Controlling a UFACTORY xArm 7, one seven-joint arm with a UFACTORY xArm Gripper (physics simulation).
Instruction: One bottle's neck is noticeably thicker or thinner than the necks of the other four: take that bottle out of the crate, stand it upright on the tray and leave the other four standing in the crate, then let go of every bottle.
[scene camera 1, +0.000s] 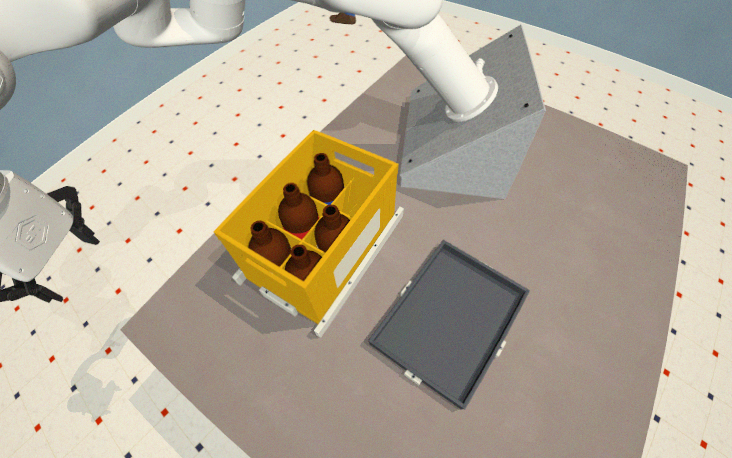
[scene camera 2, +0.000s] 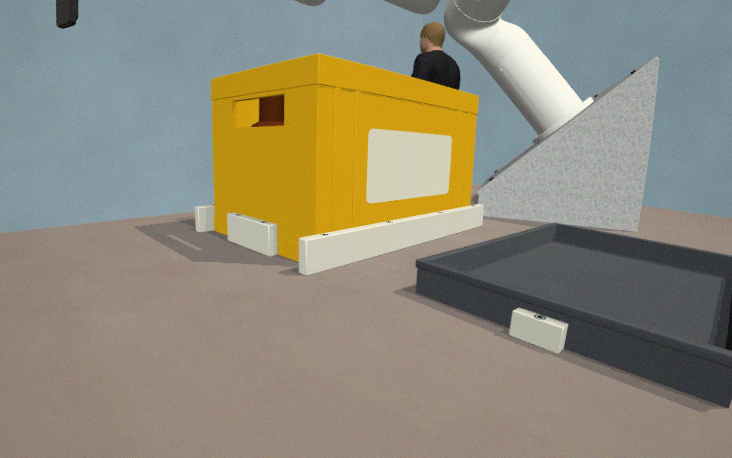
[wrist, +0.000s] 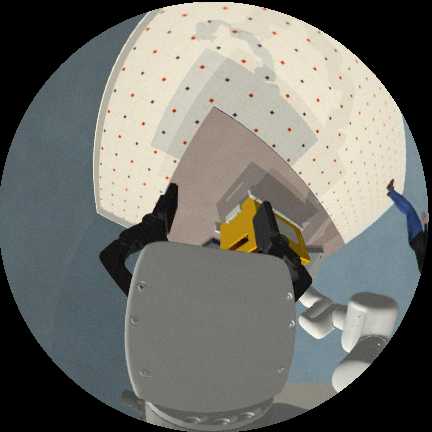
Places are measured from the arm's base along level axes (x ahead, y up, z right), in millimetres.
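Pixels of known places: gripper, fingertip midpoint: (scene camera 1: 74, 268) (scene camera 2: 23, 17) (wrist: 218, 201); arm's base at its link origin: (scene camera 1: 471, 100) (scene camera 2: 563, 123).
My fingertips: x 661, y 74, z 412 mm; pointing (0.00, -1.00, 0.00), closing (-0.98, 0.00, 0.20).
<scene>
Ahead of a thing's pixels: the offset from my fingertips to its top centre. "pt": to the spot under its first point.
A yellow crate {dx -281, dy -60, dz -225 mm} (scene camera 1: 302, 299) (scene camera 2: 264, 172) (wrist: 237, 230) holds five brown bottles, all upright: a back one {dx -377, dy -72, dz -194 mm} (scene camera 1: 325, 183), a middle one {dx -291, dy -72, dz -179 mm} (scene camera 1: 297, 214) and a front one {dx -200, dy -72, dz -171 mm} (scene camera 1: 269, 246) along the far side, and two more {dx -275, dy -72, dz -266 mm} (scene camera 1: 331, 229) {dx -187, dy -72, dz -256 mm} (scene camera 1: 303, 263) along the side nearer the tray. Their necks look alike in size from here; I cannot tell which differs. The dark grey tray {pt dx -225, dy -230, dz -511 mm} (scene camera 1: 448, 324) (scene camera 2: 620, 275) lies beside the crate with no bottle on it. My gripper (scene camera 1: 80, 270) (wrist: 218, 201) is open and empty, off the crate's front left and higher than it. Part of one finger shows in scene camera 2.
White blocks and a long white strip {pt dx -247, dy -205, dz -323 mm} (scene camera 1: 358, 272) (scene camera 2: 388, 240) stand along the crate's foot. Small white blocks {pt dx -111, dy -220, dz -482 mm} (scene camera 1: 412, 376) (scene camera 2: 538, 329) edge the tray. The grey wedge base (scene camera 1: 464, 172) (scene camera 2: 593, 172) carries the arm behind them. A person (scene camera 2: 436, 64) (wrist: 410, 220) stands in the background.
</scene>
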